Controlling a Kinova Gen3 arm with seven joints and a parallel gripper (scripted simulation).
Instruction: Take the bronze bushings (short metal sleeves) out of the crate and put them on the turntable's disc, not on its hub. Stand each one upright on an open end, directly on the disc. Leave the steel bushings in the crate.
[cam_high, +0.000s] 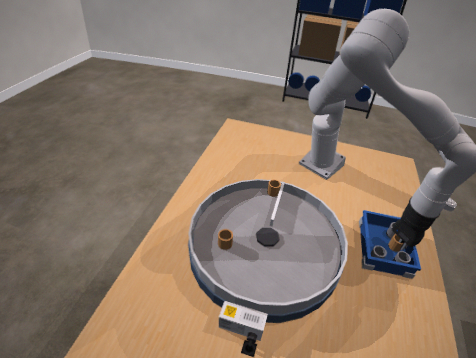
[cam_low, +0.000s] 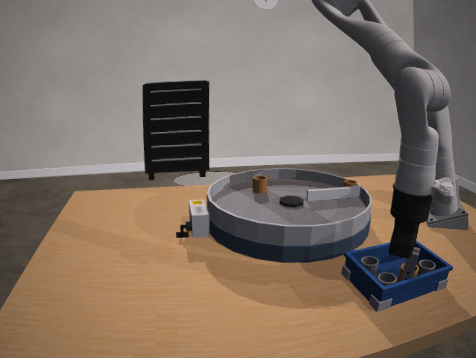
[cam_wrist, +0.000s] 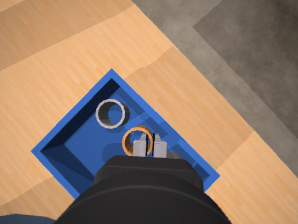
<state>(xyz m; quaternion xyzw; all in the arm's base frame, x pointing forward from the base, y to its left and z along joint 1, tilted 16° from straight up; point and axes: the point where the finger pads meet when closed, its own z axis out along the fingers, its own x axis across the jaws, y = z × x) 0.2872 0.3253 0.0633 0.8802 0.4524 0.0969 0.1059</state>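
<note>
My hand is 40 mm to the left of the blue crate and 20 mm above it. Also, from my hand: grey turntable disc (170 mm ahead, 360 mm to the right, 10 mm above).
</note>
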